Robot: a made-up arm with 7 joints. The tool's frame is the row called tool.
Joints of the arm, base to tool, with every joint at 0 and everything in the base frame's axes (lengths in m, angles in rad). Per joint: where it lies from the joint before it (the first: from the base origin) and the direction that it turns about. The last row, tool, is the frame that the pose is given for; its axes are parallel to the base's.
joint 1: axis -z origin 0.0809 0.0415 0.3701
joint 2: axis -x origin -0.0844 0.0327 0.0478
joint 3: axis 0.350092 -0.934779 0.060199 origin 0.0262 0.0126 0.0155
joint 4: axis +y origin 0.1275 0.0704 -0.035
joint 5: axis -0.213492 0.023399 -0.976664 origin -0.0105 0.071 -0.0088
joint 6: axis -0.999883 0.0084 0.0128 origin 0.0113 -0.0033 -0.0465
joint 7: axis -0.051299 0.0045 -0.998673 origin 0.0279 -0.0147 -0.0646
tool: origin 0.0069 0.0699 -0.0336
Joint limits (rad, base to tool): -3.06..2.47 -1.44..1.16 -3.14..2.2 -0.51..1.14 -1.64..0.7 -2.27..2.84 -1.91..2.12
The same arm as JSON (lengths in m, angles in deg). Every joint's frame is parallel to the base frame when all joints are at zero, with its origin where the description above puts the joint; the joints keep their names.
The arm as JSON. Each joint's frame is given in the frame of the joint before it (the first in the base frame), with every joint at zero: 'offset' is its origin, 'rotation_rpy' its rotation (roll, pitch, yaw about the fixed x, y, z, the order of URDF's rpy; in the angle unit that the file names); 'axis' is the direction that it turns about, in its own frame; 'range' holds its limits. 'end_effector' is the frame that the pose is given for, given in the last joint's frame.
{
  "length_unit": "m",
  "angle_unit": "deg",
  "chain": [
    {
      "id": "joint 1",
      "offset": [
        0.0809,
        0.0415,
        0.3701
      ],
      "rotation_rpy": [
        0.0,
        0.0,
        0.0
      ],
      "axis": [
        0.0,
        0.0,
        -1.0
      ],
      "range": [
        -175.33,
        141.52
      ]
    },
    {
      "id": "joint 2",
      "offset": [
        -0.0844,
        0.0327,
        0.0478
      ],
      "rotation_rpy": [
        0.0,
        0.0,
        0.0
      ],
      "axis": [
        -1.0,
        0.0,
        0.0
      ],
      "range": [
        -82.51,
        66.46
      ]
    },
    {
      "id": "joint 3",
      "offset": [
        0.0262,
        0.0126,
        0.0155
      ],
      "rotation_rpy": [
        0.0,
        0.0,
        0.0
      ],
      "axis": [
        0.350092,
        -0.934779,
        0.060199
      ],
      "range": [
        -179.91,
        126.05
      ]
    },
    {
      "id": "joint 4",
      "offset": [
        0.1275,
        0.0704,
        -0.035
      ],
      "rotation_rpy": [
        0.0,
        0.0,
        0.0
      ],
      "axis": [
        0.0,
        1.0,
        0.0
      ],
      "range": [
        -29.22,
        65.32
      ]
    },
    {
      "id": "joint 5",
      "offset": [
        -0.0105,
        0.071,
        -0.0088
      ],
      "rotation_rpy": [
        0.0,
        0.0,
        0.0
      ],
      "axis": [
        -0.213492,
        0.023399,
        -0.976664
      ],
      "range": [
        -93.97,
        40.11
      ]
    },
    {
      "id": "joint 6",
      "offset": [
        0.0113,
        -0.0033,
        -0.0465
      ],
      "rotation_rpy": [
        0.0,
        0.0,
        0.0
      ],
      "axis": [
        -0.999883,
        0.0084,
        0.0128
      ],
      "range": [
        -130.06,
        162.72
      ]
    },
    {
      "id": "joint 7",
      "offset": [
        0.0279,
        -0.0147,
        -0.0646
      ],
      "rotation_rpy": [
        0.0,
        0.0,
        0.0
      ],
      "axis": [
        -0.051299,
        0.0045,
        -0.998673
      ],
      "range": [
        -109.43,
        121.47
      ]
    }
  ],
  "end_effector": {
    "offset": [
      0.0069,
      0.0699,
      -0.0336
    ],
    "rotation_rpy": [
      0.0,
      0.0,
      0.0
    ]
  }
}

